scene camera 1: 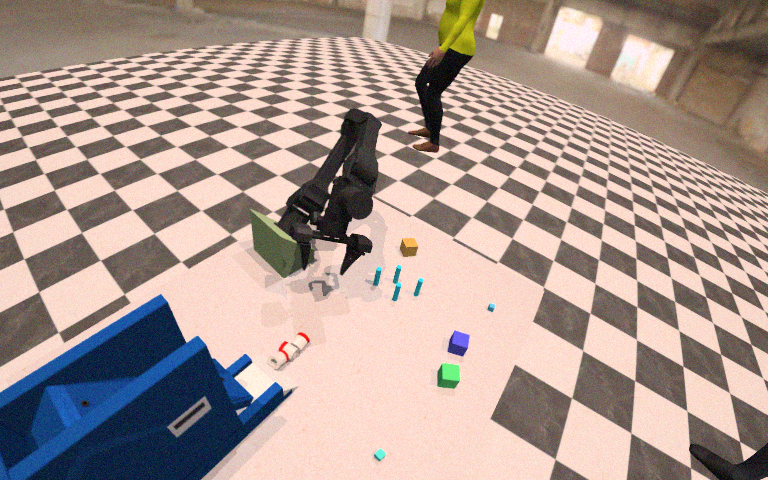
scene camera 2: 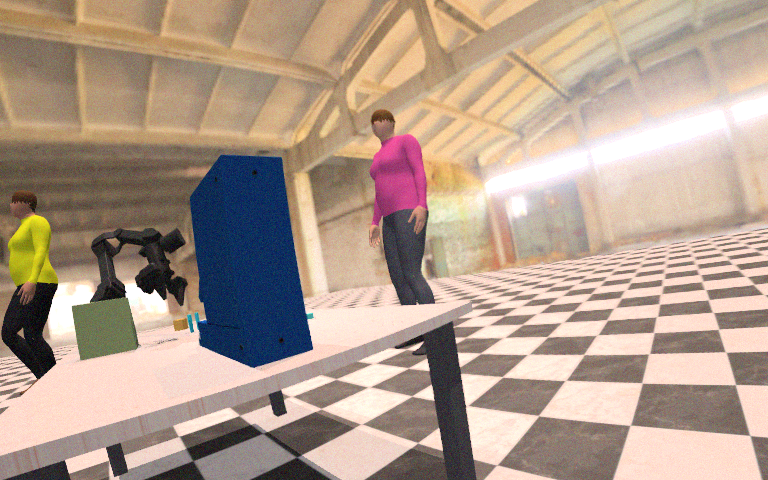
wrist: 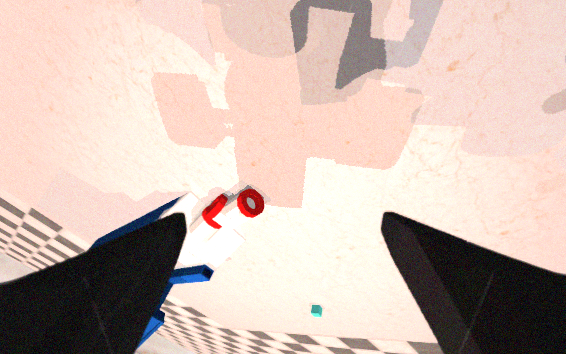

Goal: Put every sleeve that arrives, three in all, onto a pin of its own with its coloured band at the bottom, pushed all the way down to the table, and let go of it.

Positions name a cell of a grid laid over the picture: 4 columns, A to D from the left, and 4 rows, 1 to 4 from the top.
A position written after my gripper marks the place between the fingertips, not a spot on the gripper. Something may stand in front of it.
Observation:
My gripper (scene camera 1: B3) is open, with nothing in its grasp. I also see a blue dispenser box (scene camera 1: A4) and a white chute (wrist: B3).
My gripper is seen too in scene camera 2 (scene camera 2: A3) and in the wrist view (wrist: C3). The blue dispenser box also shows in scene camera 2 (scene camera 2: B3) and in the wrist view (wrist: B4).

